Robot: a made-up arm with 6 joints.
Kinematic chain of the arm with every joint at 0, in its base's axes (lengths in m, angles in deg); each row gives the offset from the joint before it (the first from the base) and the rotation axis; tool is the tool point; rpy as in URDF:
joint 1: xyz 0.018 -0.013 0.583 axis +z
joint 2: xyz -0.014 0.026 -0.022 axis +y
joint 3: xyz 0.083 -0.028 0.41 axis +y
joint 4: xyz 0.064 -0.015 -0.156 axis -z
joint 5: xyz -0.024 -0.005 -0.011 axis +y
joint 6: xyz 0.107 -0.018 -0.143 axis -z
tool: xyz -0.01 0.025 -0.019 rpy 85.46 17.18 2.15
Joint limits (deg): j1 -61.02..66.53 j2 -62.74..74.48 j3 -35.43..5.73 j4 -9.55..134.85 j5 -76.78..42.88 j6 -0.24..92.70
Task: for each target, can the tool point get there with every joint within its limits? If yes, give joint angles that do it. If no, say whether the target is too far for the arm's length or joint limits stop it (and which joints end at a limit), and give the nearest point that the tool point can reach.
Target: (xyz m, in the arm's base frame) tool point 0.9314 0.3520 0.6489
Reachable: no: too far | nearest point 0.5373 0.1945 0.6115 | short by 0.426 m
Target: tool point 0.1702 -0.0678 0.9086
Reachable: yes | joints 39.82 -44.45 -25.03 66.11 -9.97 75.73
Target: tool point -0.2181 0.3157 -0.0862
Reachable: no: joint limits stop it (at a limit: joint 1, joint 2, joint 3, joint 5, joint 6) | nearest point 0.0853 0.2369 0.2574 | short by 0.465 m
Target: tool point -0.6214 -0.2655 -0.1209
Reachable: no: too far | nearest point -0.0007 -0.2730 0.3235 | short by 0.763 m
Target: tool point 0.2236 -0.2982 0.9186
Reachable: yes | joints -44.65 -6.03 -29.39 13.42 -33.33 61.44
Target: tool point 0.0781 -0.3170 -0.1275
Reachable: no: joint limits stop it (at a limit: joint 1, joint 2, joint 3, joint 6) | nearest point 0.1349 -0.3104 0.2282 | short by 0.360 m
